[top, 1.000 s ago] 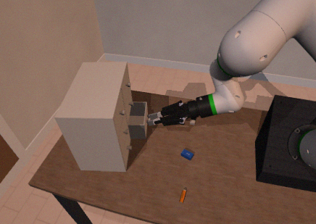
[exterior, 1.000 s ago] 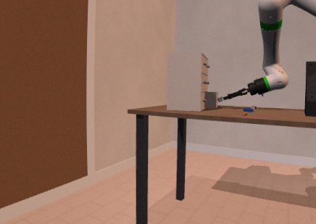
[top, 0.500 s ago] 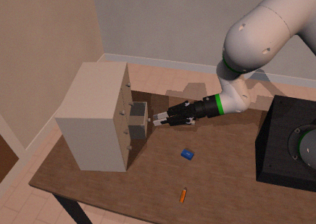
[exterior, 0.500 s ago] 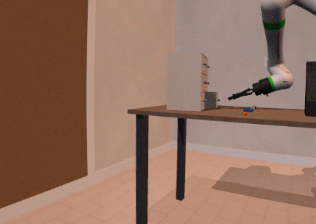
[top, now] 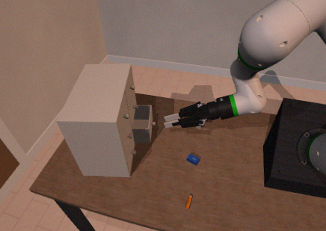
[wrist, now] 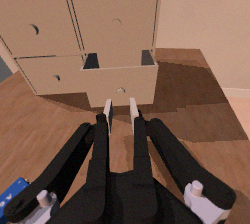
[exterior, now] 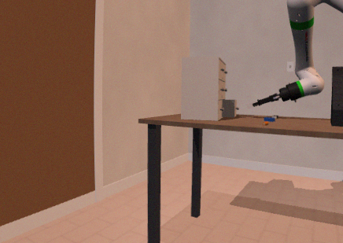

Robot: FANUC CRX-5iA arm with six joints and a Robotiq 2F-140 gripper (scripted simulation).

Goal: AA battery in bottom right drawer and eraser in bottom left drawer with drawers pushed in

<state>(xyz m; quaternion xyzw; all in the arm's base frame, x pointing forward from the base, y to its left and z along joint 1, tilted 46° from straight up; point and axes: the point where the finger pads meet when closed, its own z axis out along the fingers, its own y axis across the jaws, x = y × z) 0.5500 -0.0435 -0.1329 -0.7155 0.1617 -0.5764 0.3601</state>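
The orange AA battery lies 32 cm to the left of my hand, 12 cm behind it and 7 cm below it. The rest, counted from my hand: blue AA battery: 13 cm to the left, 10 cm behind, 7 cm below; then eraser: 12 cm behind, 7 cm to the right, 7 cm below.
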